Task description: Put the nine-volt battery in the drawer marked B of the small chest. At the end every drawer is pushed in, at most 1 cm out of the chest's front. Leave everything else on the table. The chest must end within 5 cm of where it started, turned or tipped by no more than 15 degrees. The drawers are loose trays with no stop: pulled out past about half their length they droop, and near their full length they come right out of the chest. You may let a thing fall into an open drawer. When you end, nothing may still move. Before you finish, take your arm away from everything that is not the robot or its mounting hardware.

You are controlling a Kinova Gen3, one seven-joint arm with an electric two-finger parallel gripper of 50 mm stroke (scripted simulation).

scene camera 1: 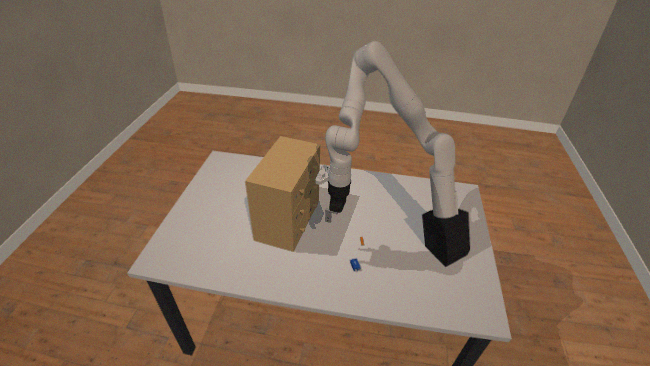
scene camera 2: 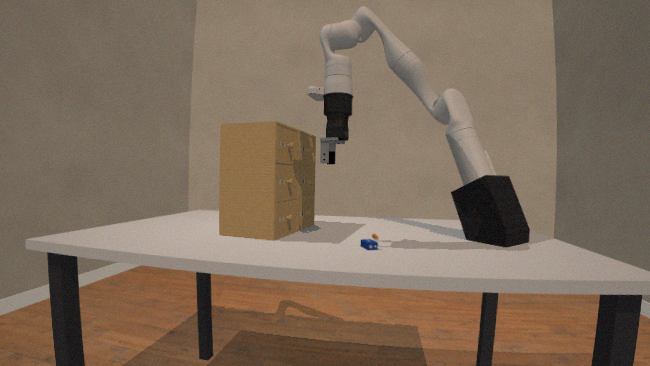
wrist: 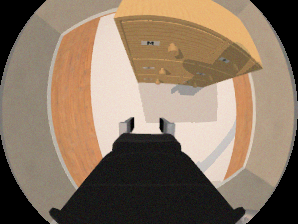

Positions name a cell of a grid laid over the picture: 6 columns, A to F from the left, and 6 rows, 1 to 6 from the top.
Scene:
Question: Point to a tan chest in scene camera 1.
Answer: C4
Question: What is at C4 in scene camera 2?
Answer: A tan chest.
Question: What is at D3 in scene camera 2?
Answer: My gripper.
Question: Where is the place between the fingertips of my gripper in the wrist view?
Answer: At C4

